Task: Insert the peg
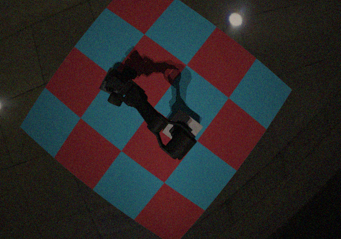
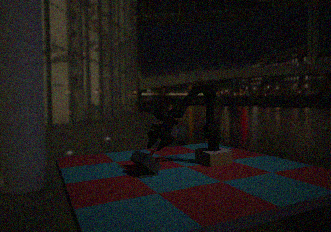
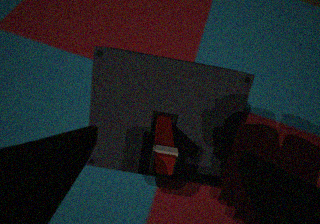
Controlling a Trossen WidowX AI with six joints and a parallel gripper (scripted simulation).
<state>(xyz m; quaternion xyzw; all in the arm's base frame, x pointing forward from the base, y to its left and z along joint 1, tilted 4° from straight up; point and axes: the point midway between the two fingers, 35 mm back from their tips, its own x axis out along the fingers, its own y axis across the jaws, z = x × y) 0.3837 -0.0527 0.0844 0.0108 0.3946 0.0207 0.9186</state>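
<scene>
My gripper tip is now 20 mm above the red peg. From my gripper tip the other things lie so: grey sloped panel: 60 mm below, 40 mm ahead.
</scene>
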